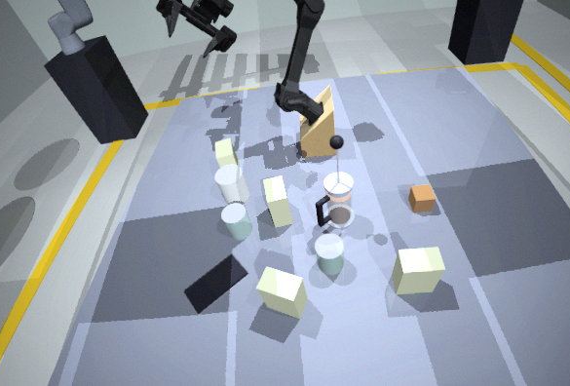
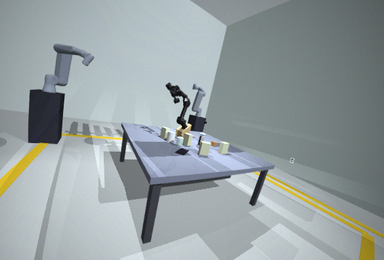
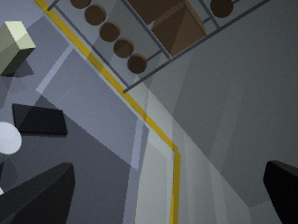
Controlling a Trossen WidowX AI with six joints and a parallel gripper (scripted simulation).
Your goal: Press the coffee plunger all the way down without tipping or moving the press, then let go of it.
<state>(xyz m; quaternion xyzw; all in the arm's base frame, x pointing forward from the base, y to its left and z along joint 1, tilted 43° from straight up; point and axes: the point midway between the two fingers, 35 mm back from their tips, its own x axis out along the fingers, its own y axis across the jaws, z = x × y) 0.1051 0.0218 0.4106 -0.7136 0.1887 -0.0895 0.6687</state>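
The coffee press lies 19 cm ahead of my gripper tip, 28 cm to the left of it and 31 cm below it. Round my gripper tip: flat black slab 35 cm ahead, 3 cm to the right, 43 cm below.
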